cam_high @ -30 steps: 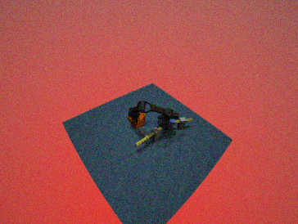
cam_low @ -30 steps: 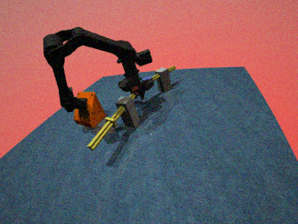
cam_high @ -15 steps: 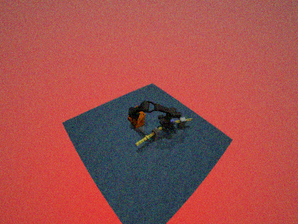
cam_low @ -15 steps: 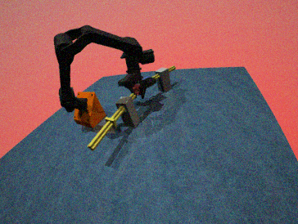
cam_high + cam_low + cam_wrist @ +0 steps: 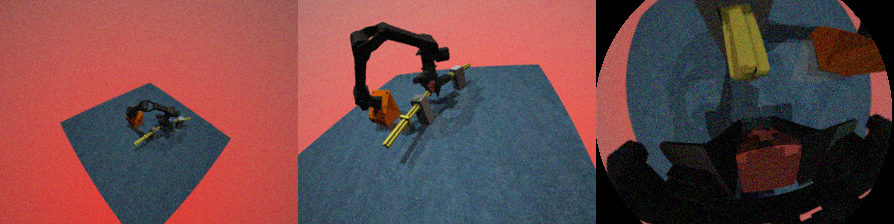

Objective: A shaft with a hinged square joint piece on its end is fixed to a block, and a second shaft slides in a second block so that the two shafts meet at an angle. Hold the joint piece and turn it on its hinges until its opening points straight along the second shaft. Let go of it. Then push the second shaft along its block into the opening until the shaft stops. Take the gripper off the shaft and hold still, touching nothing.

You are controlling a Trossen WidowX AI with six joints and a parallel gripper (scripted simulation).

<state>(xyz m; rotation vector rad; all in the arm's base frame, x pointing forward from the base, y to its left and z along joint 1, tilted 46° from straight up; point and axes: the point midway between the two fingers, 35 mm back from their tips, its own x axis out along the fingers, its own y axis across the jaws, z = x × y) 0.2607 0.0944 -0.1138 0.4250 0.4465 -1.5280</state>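
My gripper tip is now 4 cm below the red square joint piece and 2 cm to the right of it.
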